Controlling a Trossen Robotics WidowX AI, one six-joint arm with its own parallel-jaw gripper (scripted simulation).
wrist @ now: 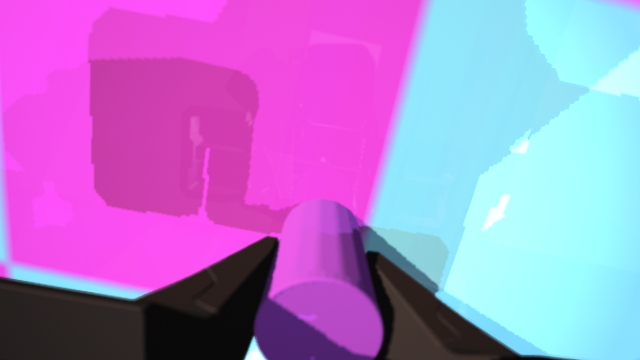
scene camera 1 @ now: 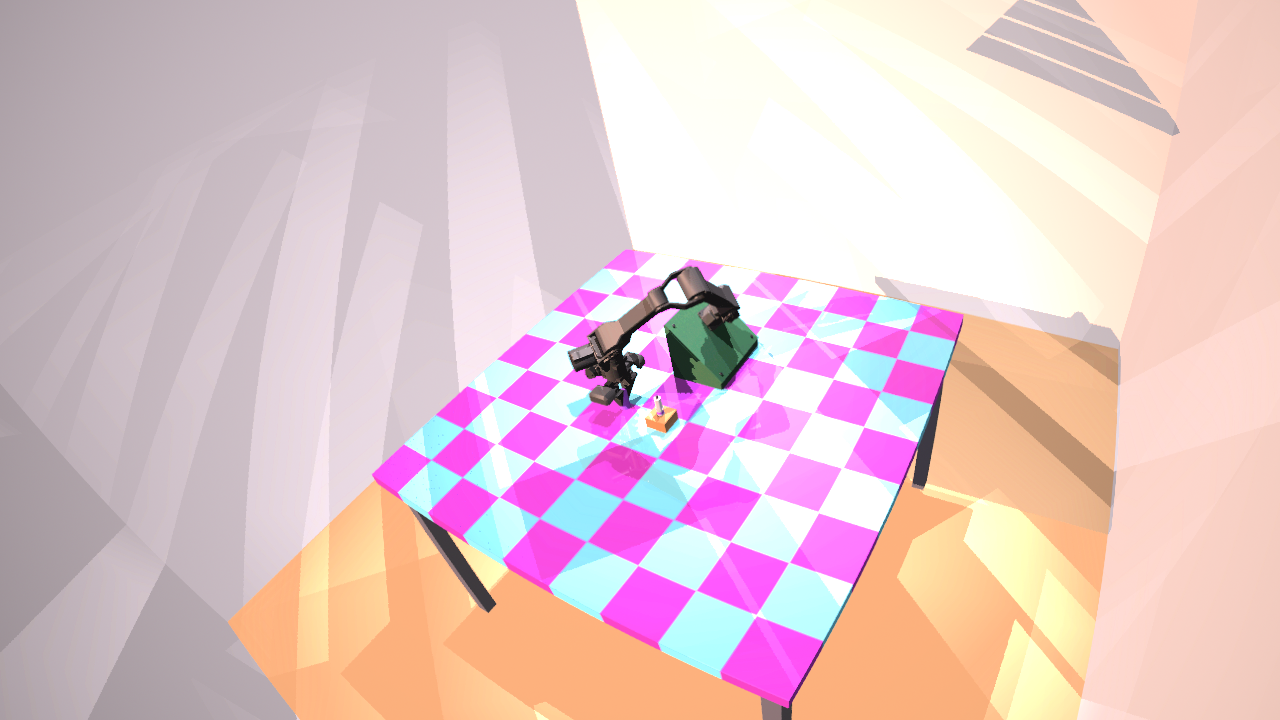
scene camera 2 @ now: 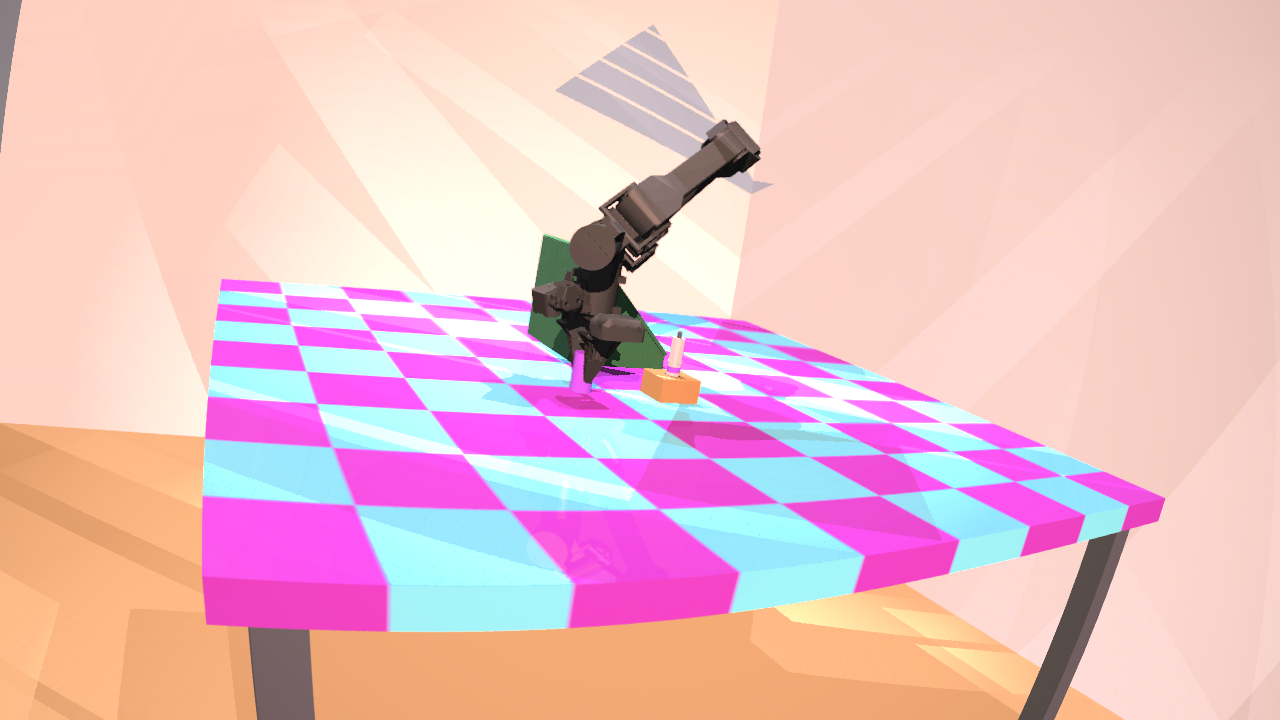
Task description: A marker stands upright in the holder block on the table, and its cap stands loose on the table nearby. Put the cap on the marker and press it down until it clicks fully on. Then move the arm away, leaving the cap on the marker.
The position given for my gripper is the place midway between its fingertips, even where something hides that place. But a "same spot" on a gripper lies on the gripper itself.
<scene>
my gripper: wrist 320,256; scene camera 1; scene camera 2
same spot on my gripper: [scene camera 1: 628,382] = [scene camera 2: 588,331]
</scene>
